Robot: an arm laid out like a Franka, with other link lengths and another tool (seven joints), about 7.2 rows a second.
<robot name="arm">
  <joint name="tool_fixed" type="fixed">
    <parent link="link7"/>
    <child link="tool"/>
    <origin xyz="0.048 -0.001 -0.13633" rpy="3.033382 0 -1.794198"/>
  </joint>
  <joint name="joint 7" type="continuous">
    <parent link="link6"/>
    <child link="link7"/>
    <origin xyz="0.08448 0 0" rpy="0 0 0"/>
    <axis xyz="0 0 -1"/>
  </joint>
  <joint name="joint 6" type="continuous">
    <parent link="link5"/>
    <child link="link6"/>
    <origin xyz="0 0 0" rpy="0 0 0"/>
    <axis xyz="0 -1 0"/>
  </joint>
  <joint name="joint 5" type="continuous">
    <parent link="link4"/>
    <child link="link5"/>
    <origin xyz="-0.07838 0 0.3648" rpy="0 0 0"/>
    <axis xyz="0 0 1"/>
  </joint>
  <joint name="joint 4" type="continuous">
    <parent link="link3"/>
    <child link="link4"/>
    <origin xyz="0.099 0 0" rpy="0 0 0"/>
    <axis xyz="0 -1 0"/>
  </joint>
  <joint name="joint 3" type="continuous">
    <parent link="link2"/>
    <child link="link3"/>
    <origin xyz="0 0 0.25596" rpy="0 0 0"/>
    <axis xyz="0 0 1"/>
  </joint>
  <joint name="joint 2" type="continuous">
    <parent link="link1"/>
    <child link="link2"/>
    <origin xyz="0 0 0" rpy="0 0 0"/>
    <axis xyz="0 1 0"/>
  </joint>
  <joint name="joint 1" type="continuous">
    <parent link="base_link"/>
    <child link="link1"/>
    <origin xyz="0 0 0.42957" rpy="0 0 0"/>
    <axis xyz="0 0 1"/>
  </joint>
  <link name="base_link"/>
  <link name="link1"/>
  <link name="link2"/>
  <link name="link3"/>
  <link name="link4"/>
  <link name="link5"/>
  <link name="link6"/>
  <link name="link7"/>
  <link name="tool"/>
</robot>
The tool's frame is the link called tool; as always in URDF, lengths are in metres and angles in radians. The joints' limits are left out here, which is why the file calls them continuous.
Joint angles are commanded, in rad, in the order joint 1, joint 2, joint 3, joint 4, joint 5, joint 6, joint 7. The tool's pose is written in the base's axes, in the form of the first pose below.
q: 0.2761, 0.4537, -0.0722, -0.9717, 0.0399, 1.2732, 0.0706
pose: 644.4, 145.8, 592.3, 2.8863, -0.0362, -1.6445
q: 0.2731, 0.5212, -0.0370, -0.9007, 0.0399, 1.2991, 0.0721
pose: 656.2, 166.5, 582.5, 2.9101, -0.0155, -1.6171
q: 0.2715, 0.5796, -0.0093, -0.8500, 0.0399, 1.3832, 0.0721
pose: 674.1, 184.7, 576.1, 2.9791, 0.0194, -1.5967
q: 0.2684, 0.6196, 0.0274, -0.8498, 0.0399, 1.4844, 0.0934
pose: 688.8, 204.3, 561.0, 3.0306, 0.0576, -1.5933
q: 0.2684, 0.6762, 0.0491, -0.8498, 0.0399, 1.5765, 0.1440
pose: 704.1, 217.1, 532.5, 3.0558, 0.0842, -1.6305
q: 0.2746, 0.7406, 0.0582, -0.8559, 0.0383, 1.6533, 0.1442
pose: 715.9, 229.5, 492.3, 3.0592, 0.0930, -1.6228
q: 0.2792, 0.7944, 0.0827, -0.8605, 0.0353, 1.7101, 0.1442
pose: 720.1, 246.7, 457.7, 3.0523, 0.1082, -1.6057
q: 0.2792, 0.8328, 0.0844, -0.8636, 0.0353, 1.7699, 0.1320
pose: 727.5, 250.0, 435.3, 3.0696, 0.1174, -1.5960
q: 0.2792, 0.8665, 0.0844, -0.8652, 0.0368, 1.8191, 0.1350
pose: 733.2, 251.3, 415.4, 3.0811, 0.1253, -1.6026
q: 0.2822, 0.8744, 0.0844, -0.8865, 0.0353, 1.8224, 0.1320
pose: 730.3, 253.4, 398.9, 3.0575, 0.1150, -1.5982
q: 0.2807, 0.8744, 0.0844, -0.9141, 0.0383, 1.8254, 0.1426
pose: 727.4, 251.9, 385.1, 3.0321, 0.1089, -1.6121
